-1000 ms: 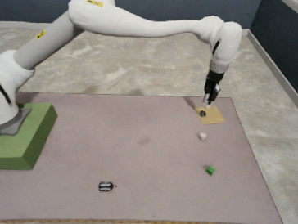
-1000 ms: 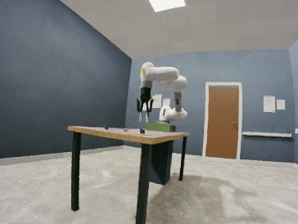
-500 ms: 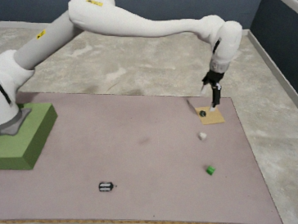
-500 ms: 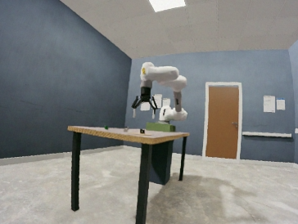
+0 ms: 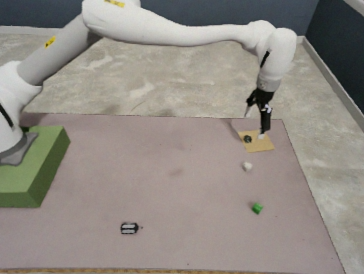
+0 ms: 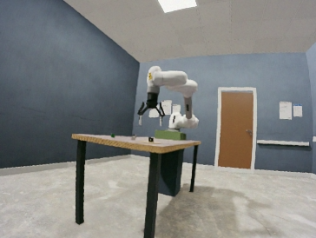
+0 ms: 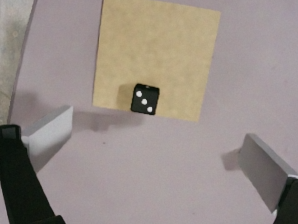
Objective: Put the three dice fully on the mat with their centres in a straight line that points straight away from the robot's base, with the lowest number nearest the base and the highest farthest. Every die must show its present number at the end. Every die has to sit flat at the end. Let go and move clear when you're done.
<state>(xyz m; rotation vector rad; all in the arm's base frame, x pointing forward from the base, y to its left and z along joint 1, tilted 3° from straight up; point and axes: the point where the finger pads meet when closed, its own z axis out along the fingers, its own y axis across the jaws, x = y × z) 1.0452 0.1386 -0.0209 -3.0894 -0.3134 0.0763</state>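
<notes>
The white die is 3 cm behind my hand, 15 cm to the right of it and 11 cm below it. The rest, counted from my hand: mat 5 cm ahead, 2 cm to the left, 13 cm below; black die 2 cm to the left, 11 cm below; green die 3 cm behind, 35 cm to the right, 11 cm below.
</notes>
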